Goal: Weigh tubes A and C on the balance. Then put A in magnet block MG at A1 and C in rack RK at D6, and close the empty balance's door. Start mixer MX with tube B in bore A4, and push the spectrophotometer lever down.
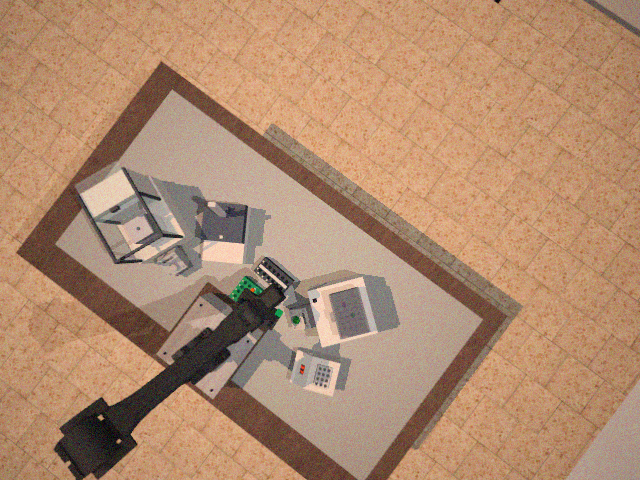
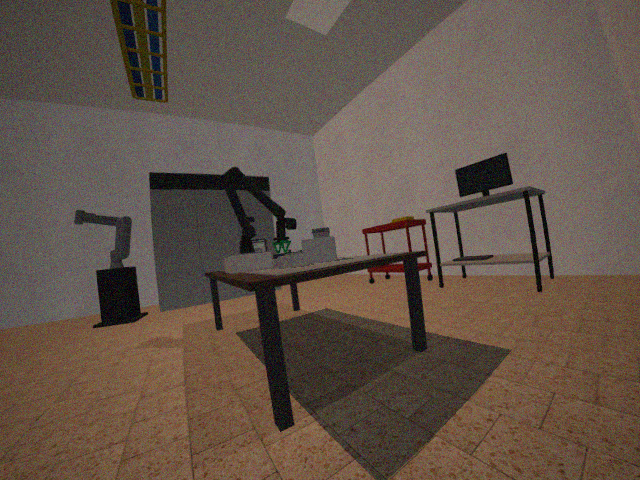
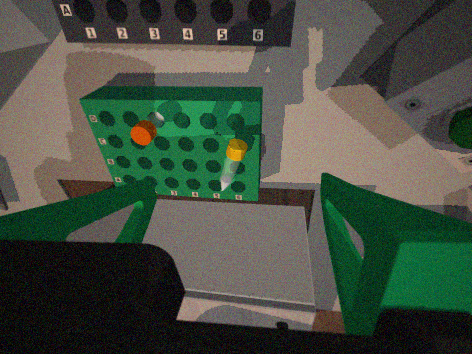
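Where they show: gripper, fingertip midpoint: (image 2: 281,253) (image 3: 232,185); arm's base, link origin: (image 2: 247,253).
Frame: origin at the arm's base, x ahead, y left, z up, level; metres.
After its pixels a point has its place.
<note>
My gripper (image 1: 268,304) {x 0.212, y -0.008, z -0.022 m} (image 2: 281,245) {x 0.212, y -0.008, z -0.022 m} (image 3: 232,185) {x 0.212, y -0.008, z -0.022 m} is open and empty, above the near side of the green rack (image 1: 239,288) {x 0.181, y 0.091, z -0.071 m} (image 3: 172,152) {x 0.191, y 0.044, z -0.071 m}. An orange-capped tube (image 3: 143,132) {x 0.219, y 0.054, z -0.046 m} stands in the rack, its cap over the C2 area. A yellow-capped tube (image 3: 236,150) {x 0.212, y -0.005, z -0.058 m} slants across the rack, cap near C6 and pale tip near A5; its seating is unclear. A dark block (image 1: 276,272) {x 0.315, y 0.048, z -0.065 m} (image 3: 175,42) {x 0.269, y 0.039, z -0.065 m} with row A, 1 to 6, lies beyond. A green round top (image 1: 295,320) {x 0.263, y -0.116, z -0.032 m} (image 3: 462,127) {x 0.263, y -0.107, z -0.034 m} shows at the right. The glass-walled balance (image 1: 138,228) {x 0.092, y 0.439, z 0.037 m} is at the left; its door state is unclear. Tube letters are unreadable.
A dark-topped device (image 1: 222,227) {x 0.285, y 0.278, z -0.021 m} stands beside the balance. A large white device (image 1: 316,330) {x 0.281, y -0.197, z -0.101 m} and a small white unit (image 1: 333,379) {x 0.229, y -0.345, z -0.038 m} with a red display and several bores stand right of the gripper. The grey base plate (image 1: 180,330) {x -0.035, y 0.110, z -0.002 m} (image 3: 240,250) {x 0.123, y -0.023, z -0.045 m} lies below the arm.
</note>
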